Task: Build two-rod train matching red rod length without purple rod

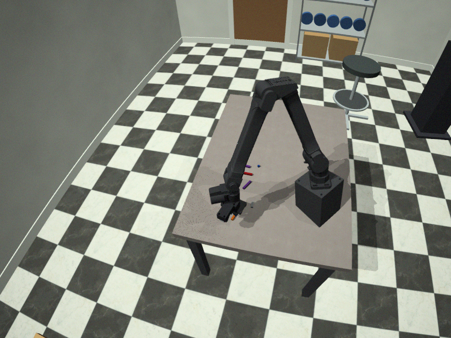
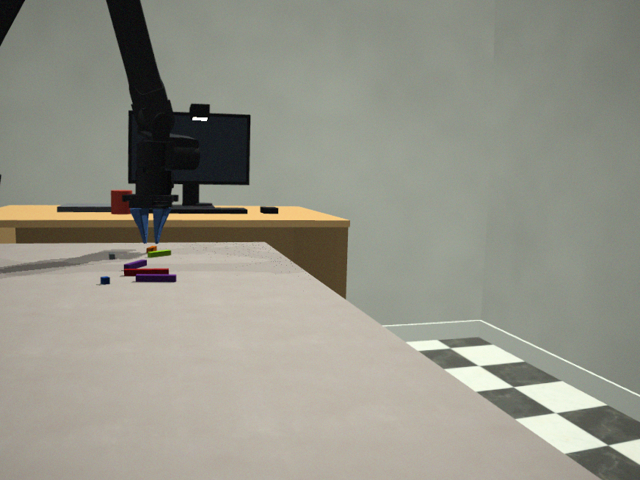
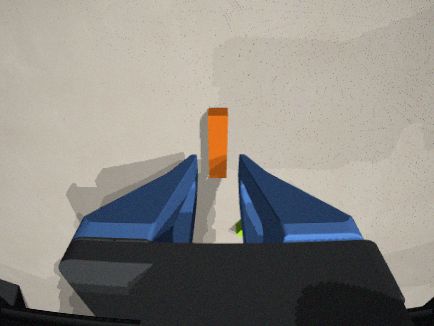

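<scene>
My hand is 2 cm above the orange rod. Round my hand: grey rod: 8 cm behind, 7 cm to the right, 2 cm below; then lime rod: 1 cm ahead, 6 cm to the right, 2 cm below; then purple rod: 5 cm behind, 19 cm to the right, 2 cm below.
</scene>
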